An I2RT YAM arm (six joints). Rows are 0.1 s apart.
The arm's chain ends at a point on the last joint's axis. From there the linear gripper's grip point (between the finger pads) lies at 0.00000 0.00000 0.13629 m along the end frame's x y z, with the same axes.
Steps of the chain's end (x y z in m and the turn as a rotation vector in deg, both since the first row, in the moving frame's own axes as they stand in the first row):
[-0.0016, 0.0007, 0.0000, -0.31, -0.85, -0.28]
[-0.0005, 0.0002, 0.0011, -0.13, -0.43, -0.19]
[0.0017, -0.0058, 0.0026, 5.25, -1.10, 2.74]
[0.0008, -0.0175, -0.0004, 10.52, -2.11, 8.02]
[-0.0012, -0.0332, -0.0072, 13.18, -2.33, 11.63]
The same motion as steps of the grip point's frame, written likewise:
[-0.0036, 0.0014, 0.0000, -0.31, -0.85, -0.28]
[-0.0015, 0.0005, 0.0011, -0.13, -0.43, -0.19]
[-0.0006, -0.0183, 0.0020, 5.25, -1.10, 2.74]
[-0.0024, -0.0426, -0.0028, 10.52, -2.11, 8.02]
[-0.0035, -0.0646, -0.0109, 13.18, -2.33, 11.63]

